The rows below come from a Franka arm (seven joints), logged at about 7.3 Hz.
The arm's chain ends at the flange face. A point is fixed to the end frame.
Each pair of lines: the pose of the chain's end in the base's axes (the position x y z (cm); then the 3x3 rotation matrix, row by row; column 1 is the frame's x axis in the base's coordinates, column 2 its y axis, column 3 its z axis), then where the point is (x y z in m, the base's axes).
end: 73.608 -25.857 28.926; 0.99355 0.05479 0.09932; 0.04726 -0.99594 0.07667; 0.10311 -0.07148 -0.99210
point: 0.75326 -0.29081 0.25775
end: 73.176 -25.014 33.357; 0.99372 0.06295 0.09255; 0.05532 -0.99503 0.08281; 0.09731 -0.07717 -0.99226
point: 0.74903 -0.28206 0.30178
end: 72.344 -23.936 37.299; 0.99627 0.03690 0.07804; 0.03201 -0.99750 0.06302; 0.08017 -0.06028 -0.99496
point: 0.73938 -0.27226 0.34150
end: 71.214 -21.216 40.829; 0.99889 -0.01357 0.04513; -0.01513 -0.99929 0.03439; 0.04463 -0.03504 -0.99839
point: 0.72532 -0.24657 0.37715
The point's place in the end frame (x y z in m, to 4 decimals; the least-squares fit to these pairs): 0.0123 0.0353 0.0305
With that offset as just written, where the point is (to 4 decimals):
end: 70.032 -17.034 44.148; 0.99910 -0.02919 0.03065; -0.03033 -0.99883 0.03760; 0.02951 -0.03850 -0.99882
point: 0.7125 -0.2048 0.4100
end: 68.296 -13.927 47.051; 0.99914 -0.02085 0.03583; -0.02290 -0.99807 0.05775; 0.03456 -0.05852 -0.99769
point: 0.6956 -0.1730 0.4384
